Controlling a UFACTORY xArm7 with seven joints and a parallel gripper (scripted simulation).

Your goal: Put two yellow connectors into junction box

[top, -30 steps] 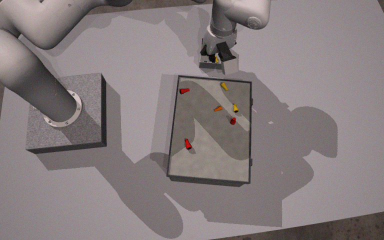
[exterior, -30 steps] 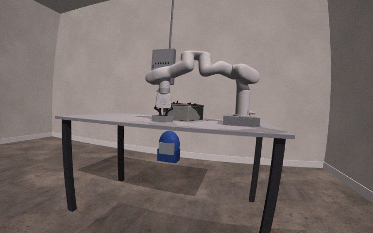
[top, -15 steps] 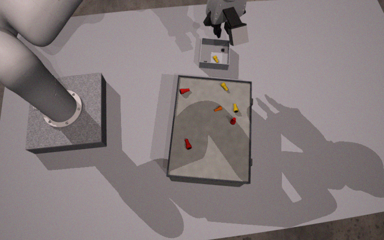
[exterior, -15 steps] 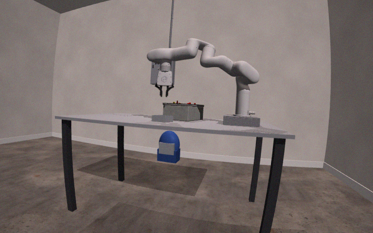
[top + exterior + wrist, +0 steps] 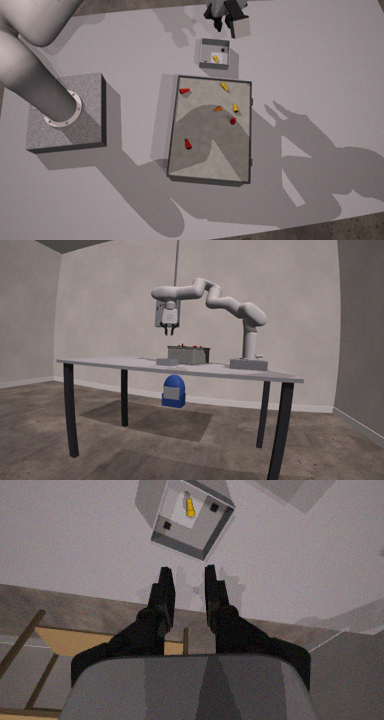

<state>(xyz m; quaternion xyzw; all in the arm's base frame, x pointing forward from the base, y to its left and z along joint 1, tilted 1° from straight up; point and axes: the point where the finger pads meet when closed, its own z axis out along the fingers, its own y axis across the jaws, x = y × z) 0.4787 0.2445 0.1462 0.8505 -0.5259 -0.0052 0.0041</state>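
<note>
Right now my hand is 24 cm to the left of the orange connector and 8 cm above it. Round my hand: tool case 29 cm to the right, 12 cm below, 1 cm behind.
</note>
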